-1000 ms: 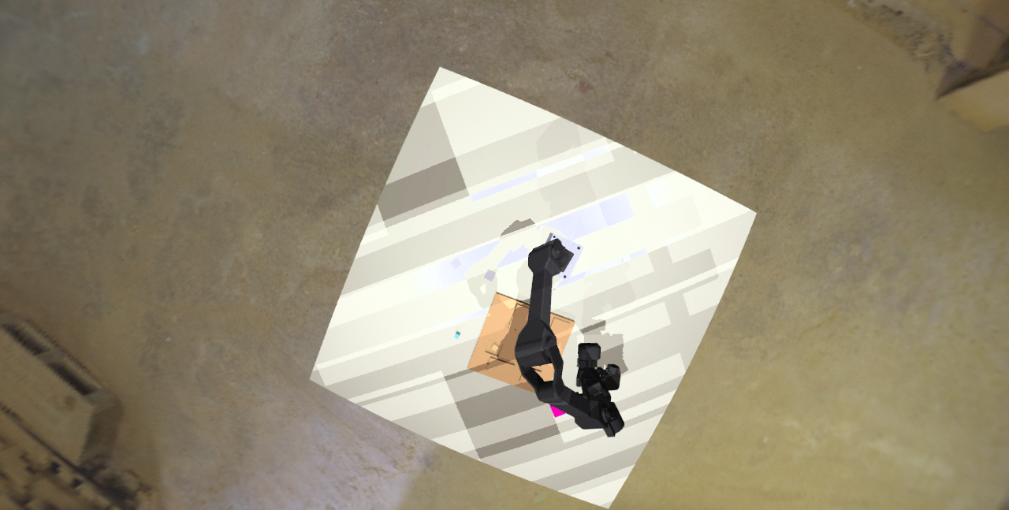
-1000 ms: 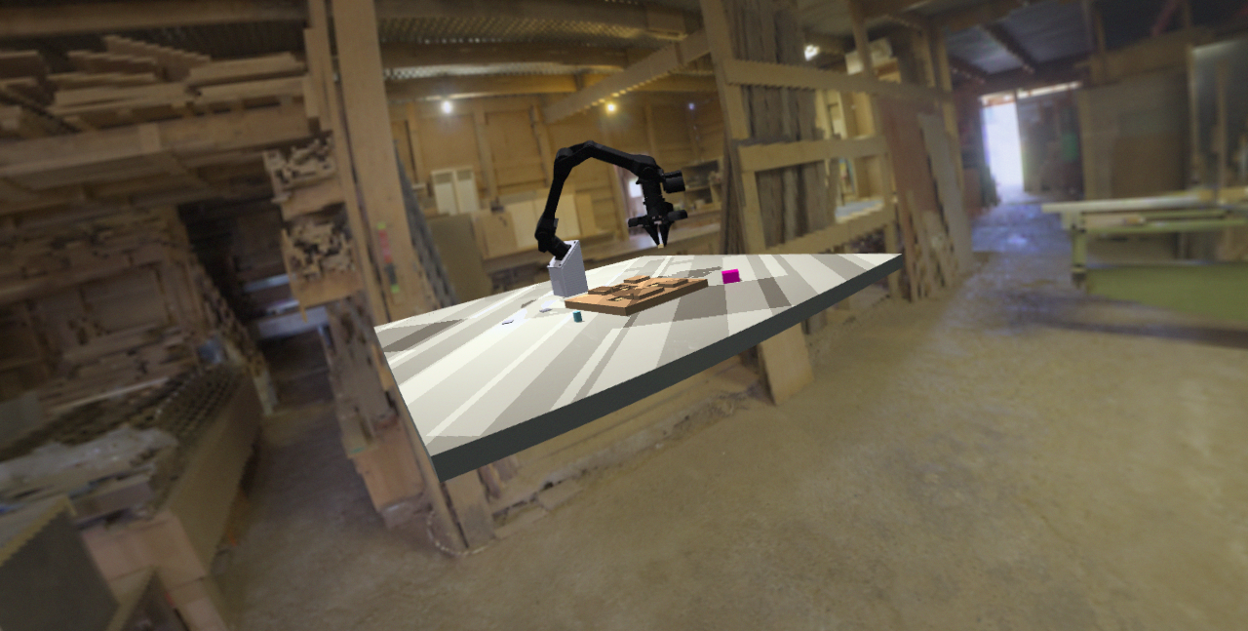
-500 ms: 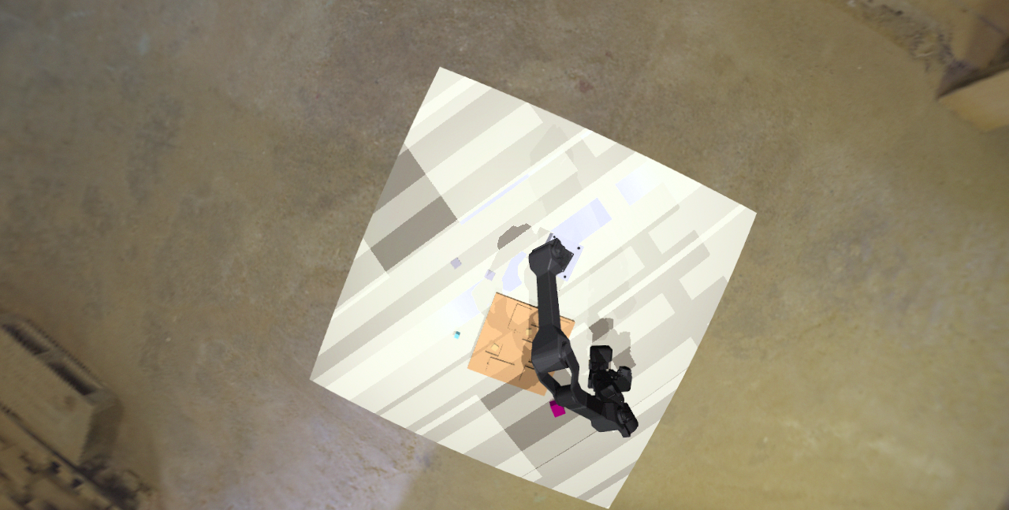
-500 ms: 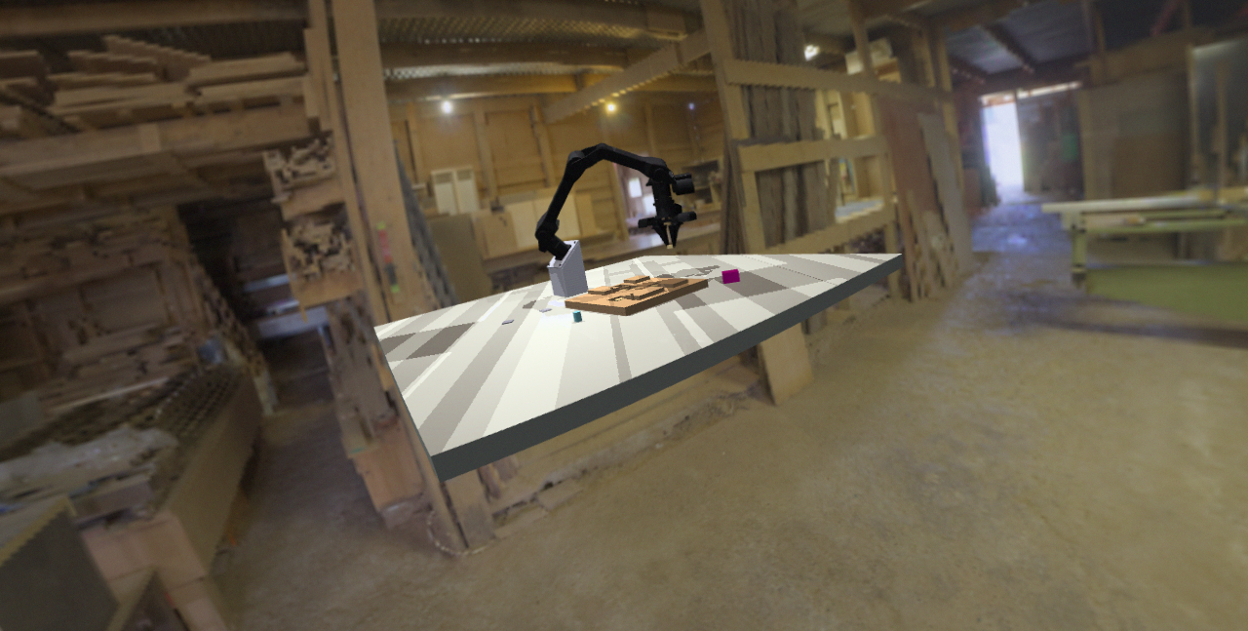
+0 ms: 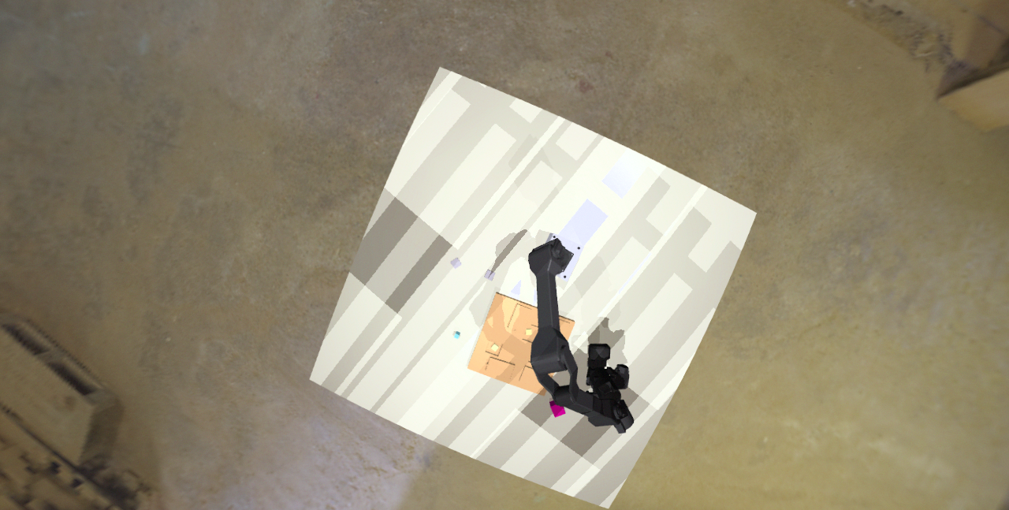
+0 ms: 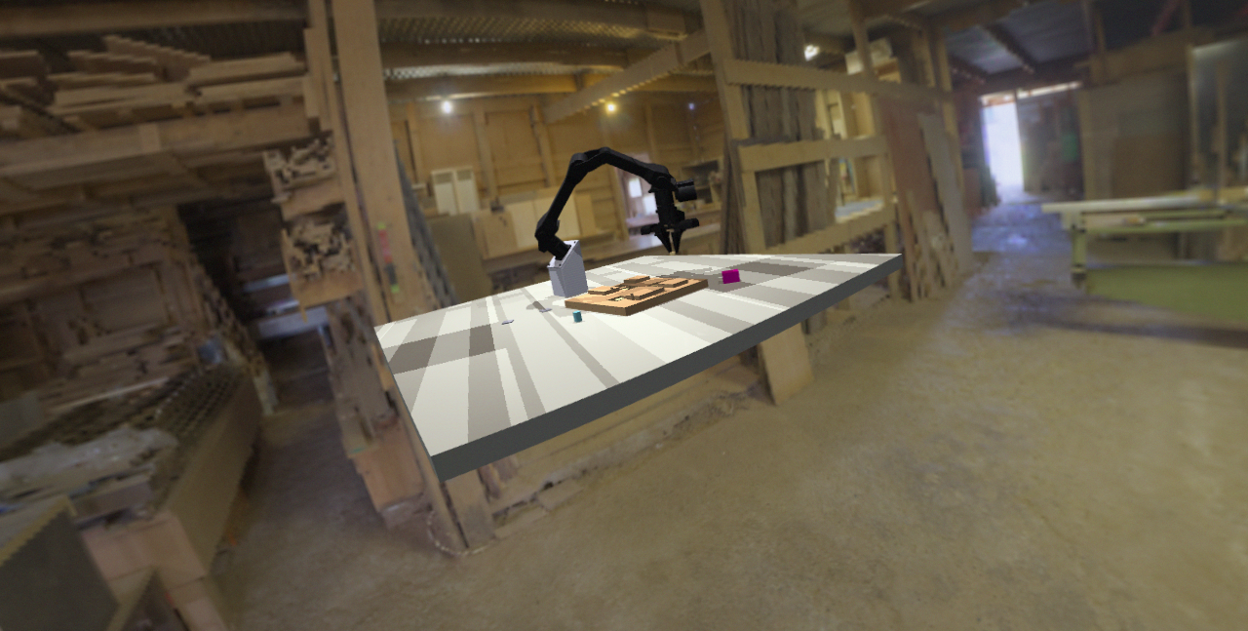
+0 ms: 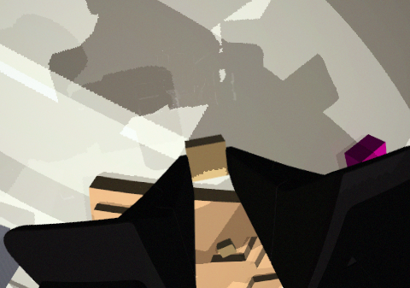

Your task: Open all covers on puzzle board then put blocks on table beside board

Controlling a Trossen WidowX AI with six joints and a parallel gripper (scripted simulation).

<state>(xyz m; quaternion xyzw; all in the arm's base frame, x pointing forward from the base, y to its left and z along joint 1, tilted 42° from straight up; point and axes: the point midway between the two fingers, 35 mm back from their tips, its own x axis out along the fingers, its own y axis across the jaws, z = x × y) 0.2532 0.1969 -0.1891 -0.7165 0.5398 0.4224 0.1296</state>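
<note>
My gripper tip is now 200 mm to the left of the tan wooden puzzle board, 80 mm short of it and 60 mm above it. Round my gripper tip: teal block: 430 mm to the right, 170 mm ahead, 70 mm below; then magenta block: 230 mm ahead, 70 mm below, 20 mm to the left.
</note>
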